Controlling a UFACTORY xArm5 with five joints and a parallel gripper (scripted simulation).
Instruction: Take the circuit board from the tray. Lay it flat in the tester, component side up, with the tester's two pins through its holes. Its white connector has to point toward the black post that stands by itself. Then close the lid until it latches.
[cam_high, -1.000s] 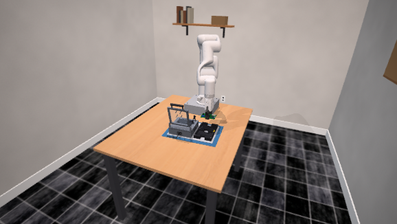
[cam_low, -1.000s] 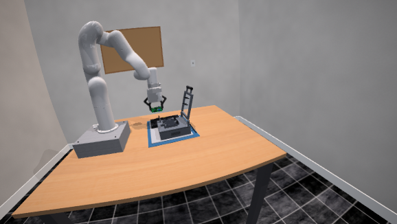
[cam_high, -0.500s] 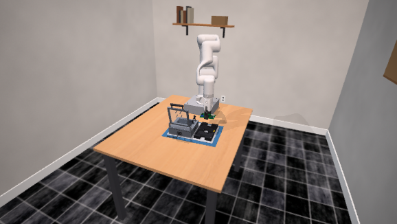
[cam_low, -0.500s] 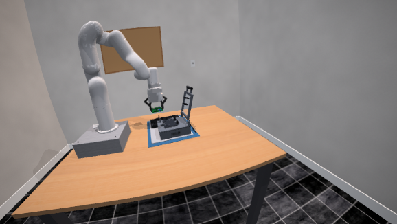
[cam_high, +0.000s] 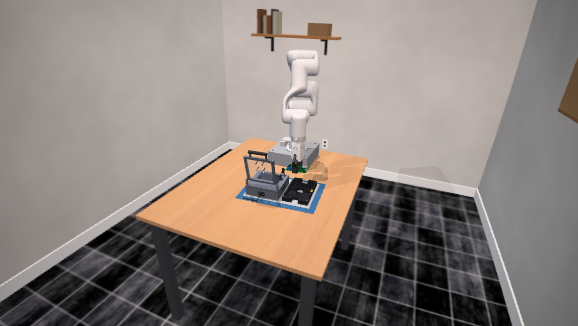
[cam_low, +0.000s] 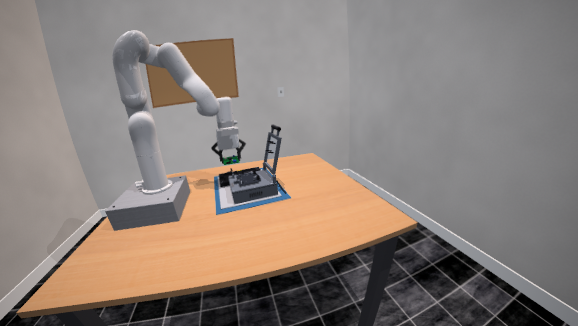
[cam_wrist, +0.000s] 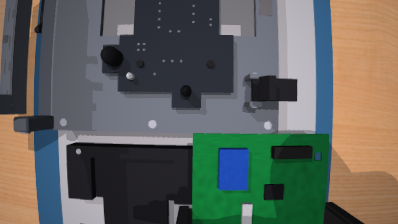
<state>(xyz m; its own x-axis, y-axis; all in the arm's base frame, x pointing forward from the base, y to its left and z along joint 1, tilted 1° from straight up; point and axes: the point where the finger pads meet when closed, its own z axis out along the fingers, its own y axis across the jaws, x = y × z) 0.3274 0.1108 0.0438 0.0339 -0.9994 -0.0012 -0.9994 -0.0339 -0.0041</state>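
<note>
The tester is 100 mm to the right of my hand, 80 mm ahead of it and 10 mm below it. The rest, counted from my hand: clear-windowed lid 180 mm ahead, 130 mm to the right, 60 mm above; green circuit board right at my hand.
</note>
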